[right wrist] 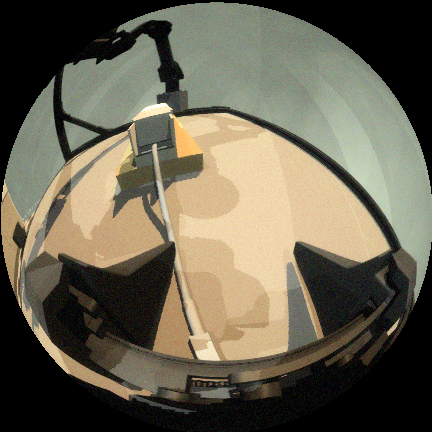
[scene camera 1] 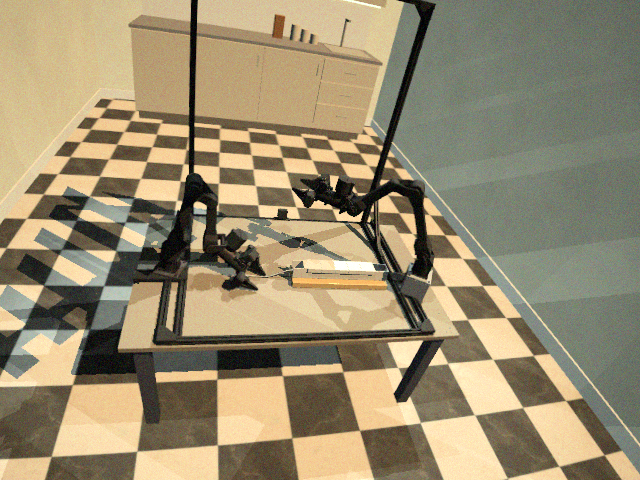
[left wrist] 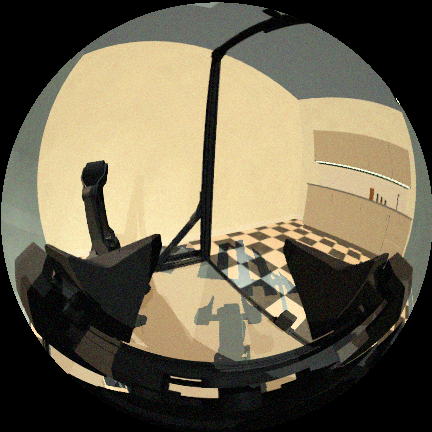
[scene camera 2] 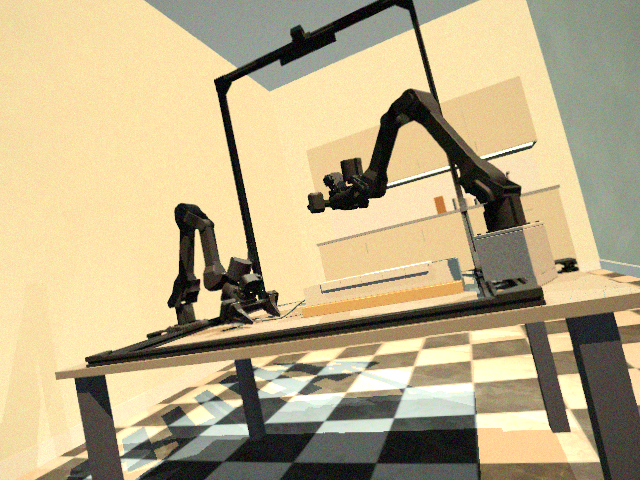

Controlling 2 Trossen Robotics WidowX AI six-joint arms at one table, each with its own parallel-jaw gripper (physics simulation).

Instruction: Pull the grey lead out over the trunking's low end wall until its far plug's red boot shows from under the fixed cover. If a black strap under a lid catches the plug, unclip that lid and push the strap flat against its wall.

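Frame: origin at the left arm's base, x ahead, y left, z up, level; millimetres.
Seen in the pictures: left gripper, fingertip midpoint: [scene camera 1: 296, 184] [left wrist: 224, 243]; right gripper, fingertip midpoint: [right wrist: 237, 248] [scene camera 1: 261, 282] [scene camera 2: 266, 319]; left arm's base, link origin: [right wrist: 172, 91] [scene camera 1: 420, 272] [scene camera 2: 508, 228]; right arm's base, link origin: [scene camera 1: 169, 266] [scene camera 2: 187, 323].
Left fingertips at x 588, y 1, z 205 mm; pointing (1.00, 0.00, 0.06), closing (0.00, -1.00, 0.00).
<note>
Offsets run from my left fingertips to a thing's top centre. "pt": to the spot under its first point. Level surfaces: height alone.
The pale trunking {dx -279, dy +87, dz -242 mm} [scene camera 1: 330, 274] [scene camera 2: 385, 284] lies along an orange strip [scene camera 1: 338, 283] [scene camera 2: 382, 299] [right wrist: 186, 137], with white lids {dx -324, dy +63, dz -242 mm} [scene camera 1: 356, 266] on top. In the right wrist view its near end shows a dark opening [right wrist: 152, 131]. The grey lead {pt dx -53, dy +212, dz -296 mm} [scene camera 1: 277, 273] [scene camera 2: 294, 309] [right wrist: 171, 235] comes out over the low end wall and runs to a pale plug {dx +54, dy +268, dz -310 mm} [right wrist: 202, 345] low between the right fingers. My right gripper [scene camera 1: 260, 281] [scene camera 2: 265, 318] [right wrist: 237, 248] is open around the lead's outer end, close to the table. My left gripper [scene camera 1: 298, 184] [left wrist: 224, 243] is open, high behind the trunking. No red boot or black strap shows.
A black frame rail [scene camera 1: 294, 338] [scene camera 2: 320, 324] borders the table {dz -319 mm} [scene camera 1: 232, 320]. Frame posts {pt dx +458, dy +47, dz +256 mm} [scene camera 1: 192, 93] [left wrist: 210, 130] rise at the back. The left arm's grey base block [scene camera 1: 415, 285] [scene camera 2: 504, 255] stands beyond the trunking's right end. A small dark block [scene camera 1: 282, 212] is at the back rail.
</note>
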